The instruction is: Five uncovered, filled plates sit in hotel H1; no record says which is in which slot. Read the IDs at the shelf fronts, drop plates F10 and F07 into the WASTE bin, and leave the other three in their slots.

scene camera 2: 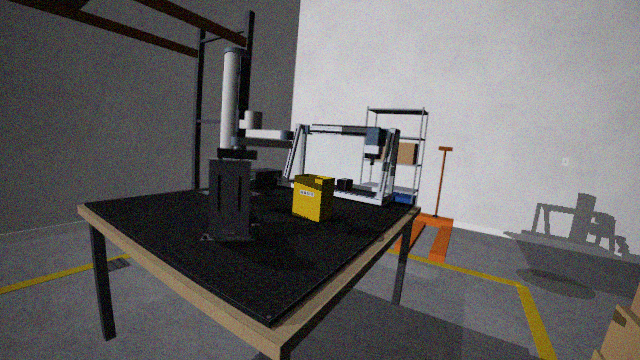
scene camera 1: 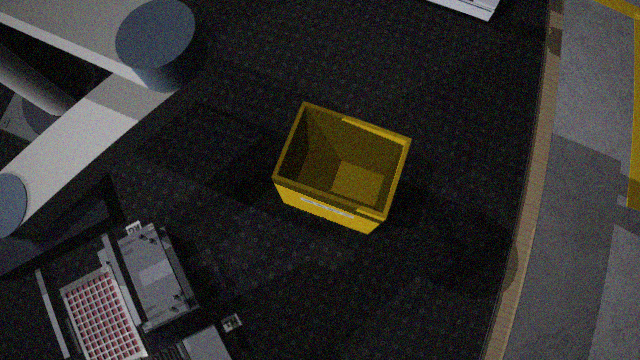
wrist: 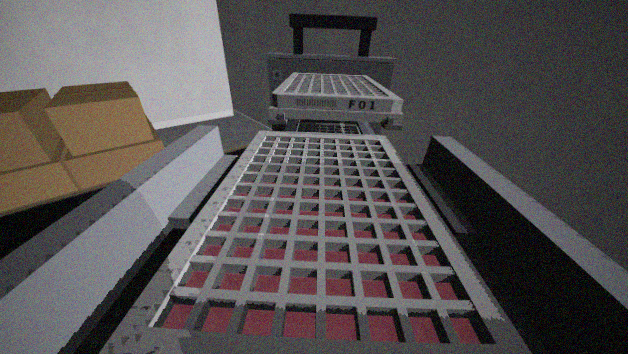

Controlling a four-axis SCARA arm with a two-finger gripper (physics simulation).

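Where they show: gripper, between the fingertips: [scene camera 1: 106, 340] [wrist: 322, 150]; arm's base, origin of its link: [scene camera 1: 71, 89].
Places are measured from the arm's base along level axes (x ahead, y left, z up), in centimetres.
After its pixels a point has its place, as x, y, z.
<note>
My gripper [scene camera 1: 90, 300] [wrist: 322, 150] @[45.1, -35.1, 26.2] is shut on an uncovered plate [scene camera 1: 102, 317] @[43.1, -33.1, 25.3] [wrist: 320, 215] @[42.2, -32.3, 25.6] with red-filled wells and holds it level; the plate's ID does not show. Beyond it in the wrist view, a plate marked F01 [wrist: 337, 102] @[47.5, -38.6, 27.6] sits on a grey shelf of the hotel [wrist: 335, 116] @[47.5, -38.5, 26.7], apart from the held plate. Part of a dark grid [wrist: 329, 128] @[55.2, -46.0, 22.2] shows below that shelf, its ID hidden. The yellow WASTE bin [scene camera 1: 307, 206] @[61.2, -8.4, 8.3] [scene camera 2: 305, 205] @[64.2, -8.5, 7.6] stands away from the held plate; no plate shows inside it. The gripper cannot be made out in scene camera 2.
A grey block [scene camera 1: 155, 275] @[40.6, -28.3, 7.3] stands beside the held plate in scene camera 1, with an H1 tag [scene camera 1: 231, 322] @[54.8, -31.8, 1.3] nearby. The white arm [scene camera 1: 75, 135] @[38.6, -14.0, 37.4] [scene camera 2: 267, 134] @[35.0, -6.0, 40.0] reaches from its column [scene camera 2: 229, 100] @[3.4, -6.7, 58.6]. A white gantry frame [scene camera 2: 340, 129] @[43.0, 62.3, 48.8] stands behind the bin.
</note>
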